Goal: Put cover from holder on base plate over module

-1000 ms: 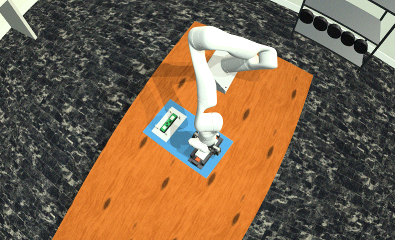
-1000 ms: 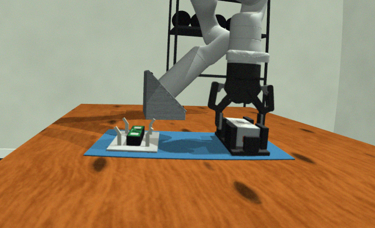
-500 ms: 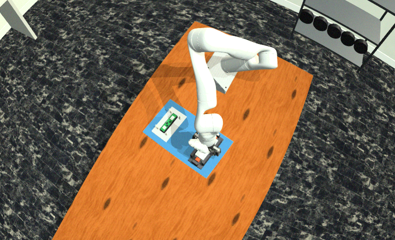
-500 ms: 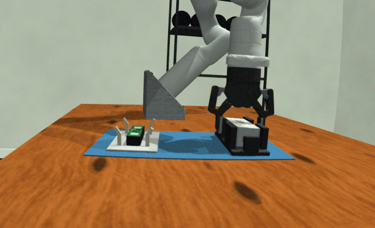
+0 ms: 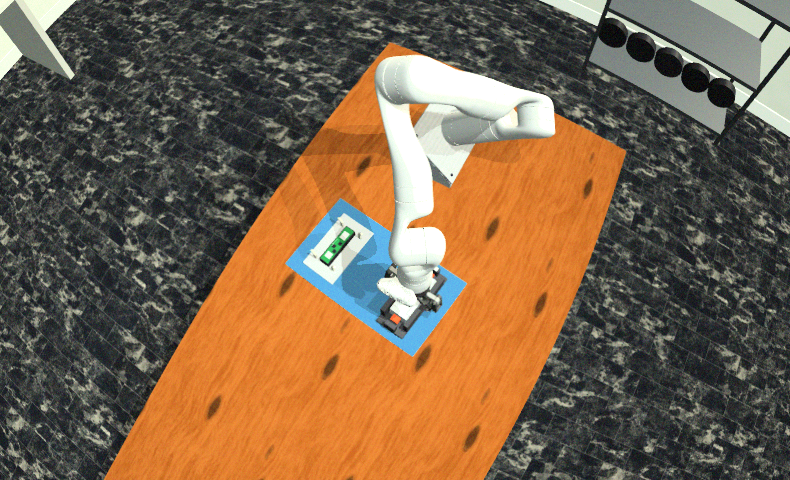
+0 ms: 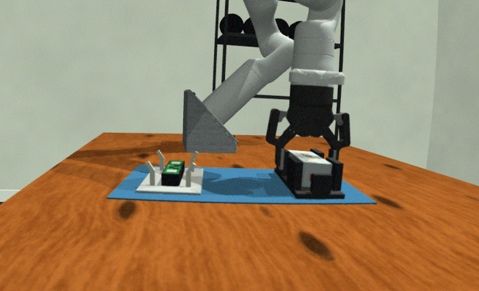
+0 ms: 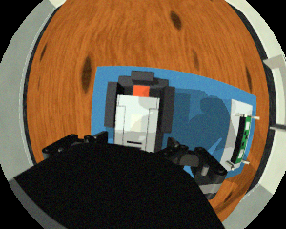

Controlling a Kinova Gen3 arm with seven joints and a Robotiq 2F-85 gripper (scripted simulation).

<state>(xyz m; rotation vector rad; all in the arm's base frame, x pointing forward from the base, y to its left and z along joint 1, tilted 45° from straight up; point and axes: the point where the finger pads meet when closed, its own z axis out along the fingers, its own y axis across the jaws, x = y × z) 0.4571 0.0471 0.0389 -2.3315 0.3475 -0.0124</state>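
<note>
The cover is right at my hand.
</note>
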